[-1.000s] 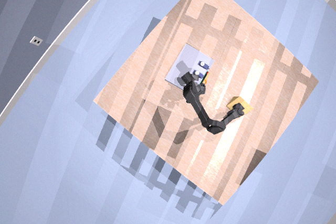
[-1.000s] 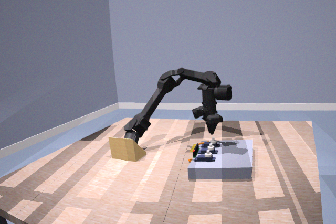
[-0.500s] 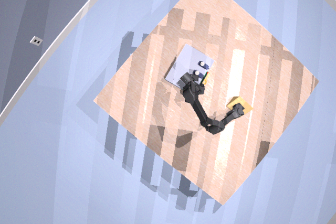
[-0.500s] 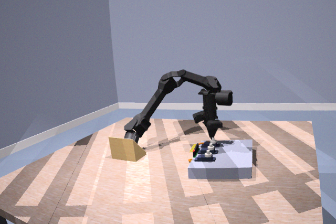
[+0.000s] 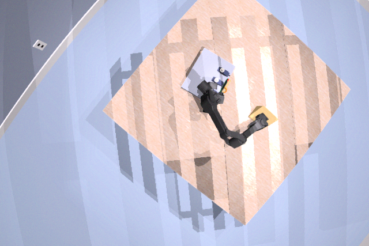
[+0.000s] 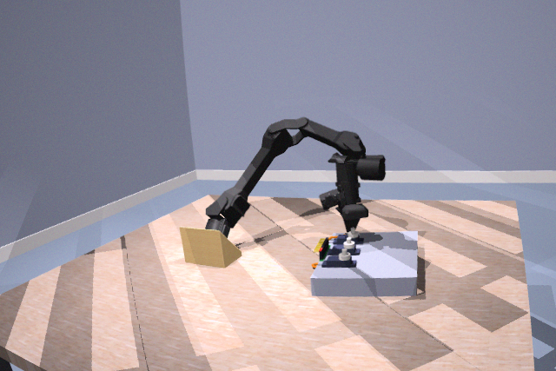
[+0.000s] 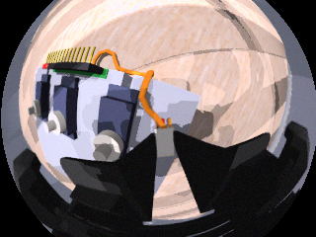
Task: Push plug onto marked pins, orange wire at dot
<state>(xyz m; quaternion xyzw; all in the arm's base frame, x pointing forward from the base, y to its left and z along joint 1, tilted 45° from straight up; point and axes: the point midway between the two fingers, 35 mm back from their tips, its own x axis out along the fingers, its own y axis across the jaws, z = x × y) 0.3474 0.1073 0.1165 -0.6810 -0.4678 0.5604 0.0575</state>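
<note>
The pin strip lies 2 cm behind my gripper tip, 13 cm to the right of it and 1 cm above it. From my gripper tip the other things lie so: grey printed holder (14 cm ahead, 10 cm to the right, 3 cm below).
</note>
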